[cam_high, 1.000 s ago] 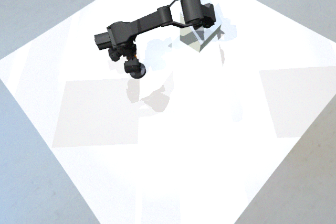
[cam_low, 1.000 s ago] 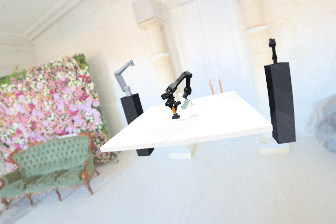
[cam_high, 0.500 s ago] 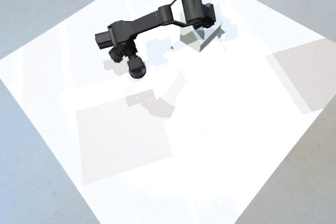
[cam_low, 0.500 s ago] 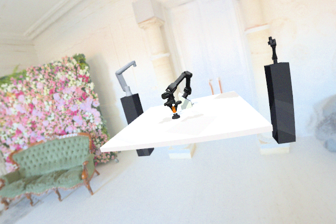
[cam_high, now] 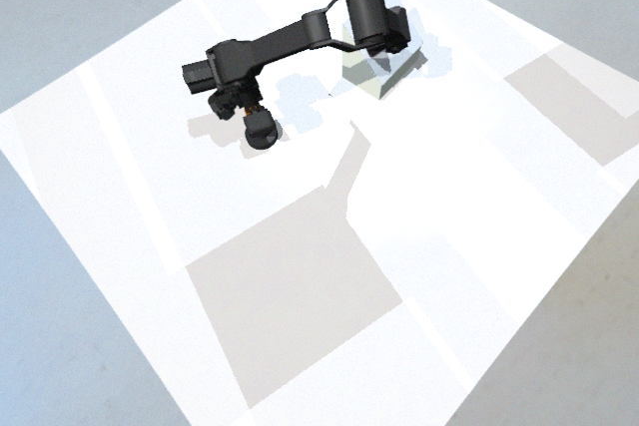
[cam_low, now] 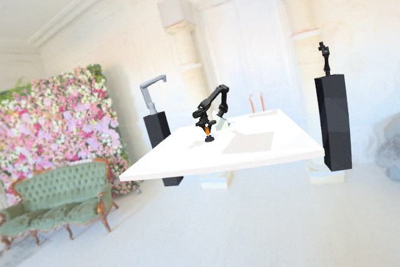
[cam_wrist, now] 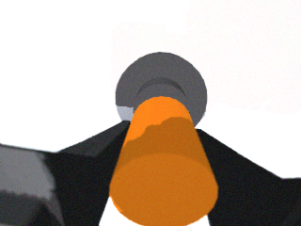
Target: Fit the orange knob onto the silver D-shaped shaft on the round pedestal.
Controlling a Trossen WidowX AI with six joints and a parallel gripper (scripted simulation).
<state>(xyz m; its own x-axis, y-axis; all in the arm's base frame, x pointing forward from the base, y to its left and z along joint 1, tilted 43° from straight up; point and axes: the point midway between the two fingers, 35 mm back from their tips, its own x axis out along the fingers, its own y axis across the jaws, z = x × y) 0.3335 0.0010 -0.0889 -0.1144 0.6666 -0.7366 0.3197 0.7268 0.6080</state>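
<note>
Right now my gripper tip is 30 mm below the orange knob. From my gripper tip the other things lie so: dark round pedestal: 40 mm below.
</note>
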